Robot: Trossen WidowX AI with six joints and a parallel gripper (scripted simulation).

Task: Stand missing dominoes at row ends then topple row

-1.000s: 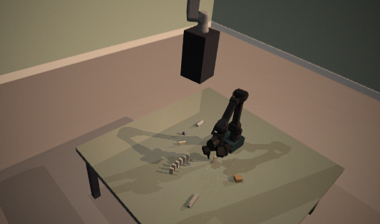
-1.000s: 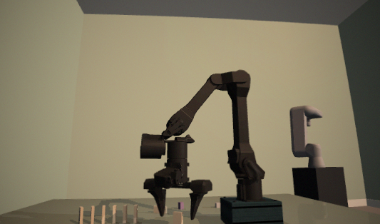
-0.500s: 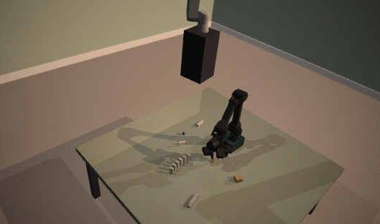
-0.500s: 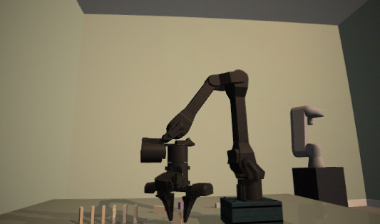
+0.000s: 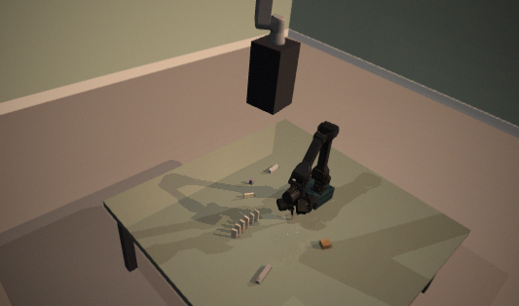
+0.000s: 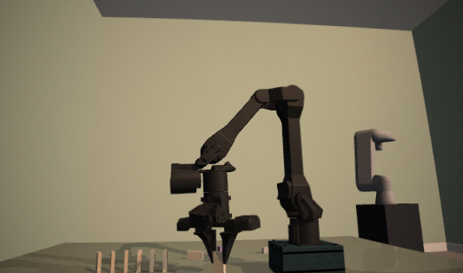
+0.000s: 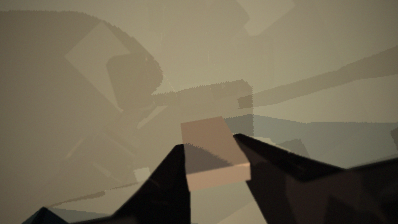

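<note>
Right now my gripper tip is 32 cm to the left of the purple cube, 7 cm past it and 3 cm above it. Round my gripper tip: grey bar 35 cm ahead, 8 cm to the left, 3 cm below; orange block 20 cm to the left, 4 cm ahead, 3 cm below.
</note>
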